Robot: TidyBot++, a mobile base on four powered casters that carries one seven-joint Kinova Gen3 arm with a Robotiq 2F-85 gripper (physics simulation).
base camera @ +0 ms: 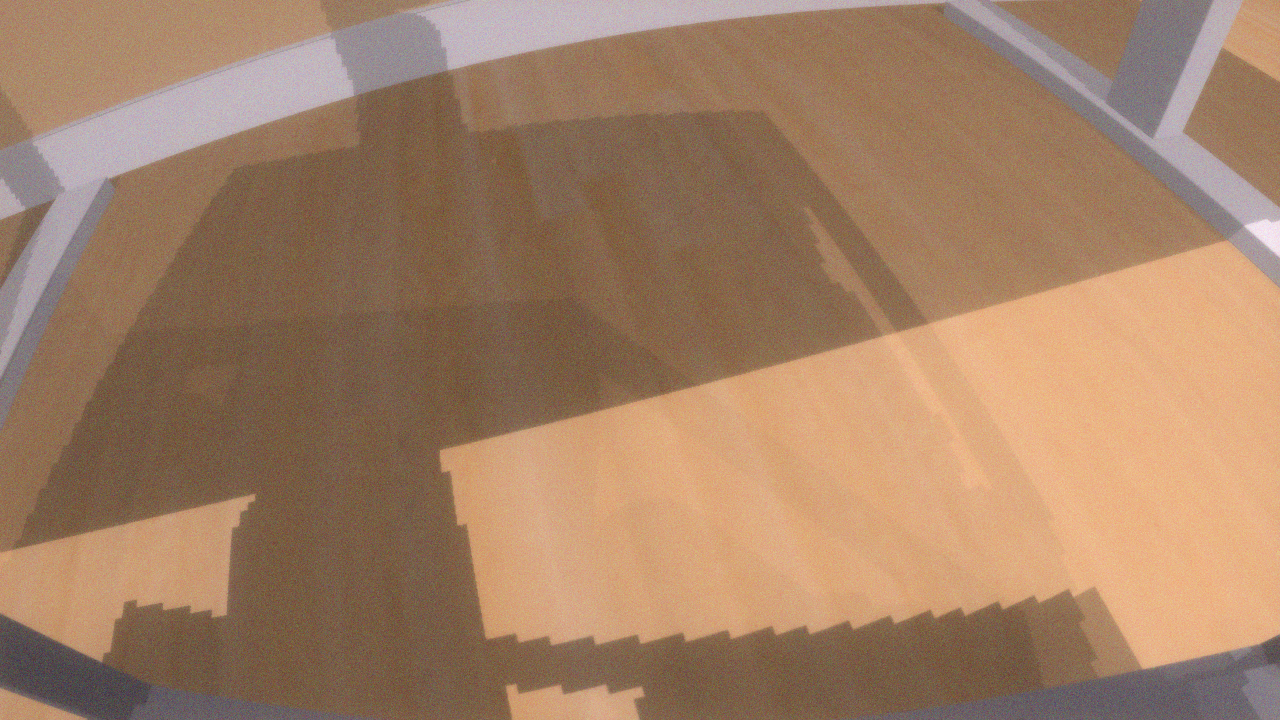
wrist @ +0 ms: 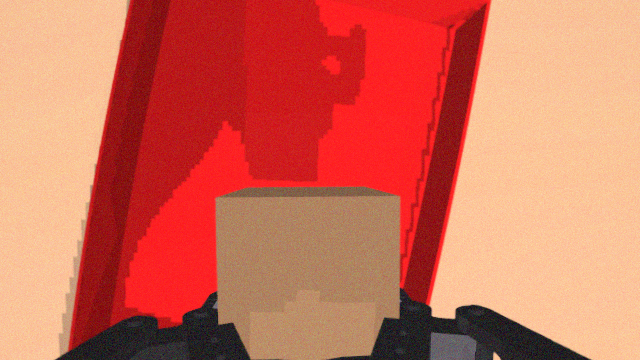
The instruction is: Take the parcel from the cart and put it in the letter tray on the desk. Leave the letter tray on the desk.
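Places are measured from the arm's base along level axes (x right, y ahead, z up), in metres.
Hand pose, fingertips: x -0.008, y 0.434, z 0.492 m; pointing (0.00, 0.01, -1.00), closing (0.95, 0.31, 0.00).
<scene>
Things, the pixels of their top centre, and the offset from my fingertips. "spot": a spot on its surface instead. Level surfaces: height alone.
- parcel at a spot on its surface: (wrist: 308, 245) spot: dx -0.011, dy +0.034, dz +0.058 m
- letter tray at its top centre: (wrist: 274, 190) dx -0.032, dy +0.032, dz -0.106 m
- pale desk top at its surface level: dz -0.169 m
- wooden floor at its surface level: dz -0.889 m
- leg at a spot on its surface: (base camera: 1172, 71) spot: dx +0.529, dy +0.244, dz -0.787 m
The parcel (wrist: 308, 245), a plain brown box, is held between the two black fingers at the bottom middle of the wrist view. My gripper (wrist: 307, 299) is shut on it. The letter tray (wrist: 380, 130), bright red with low walls, lies below the parcel on the pale desk top (wrist: 550, 150). The parcel appears above the tray's floor, between its left and right walls in this view; its height over the floor is hard to tell. The shadow of the arm and gripper falls inside the tray. The cart does not show in either view.
In the base camera view, the wooden floor (base camera: 805, 501) shows with broad shadows. A white desk frame bar (base camera: 223, 89) crosses the top left. White bars and a leg (base camera: 1172, 71) stand at the upper right. Dark base edges show along the bottom.
</scene>
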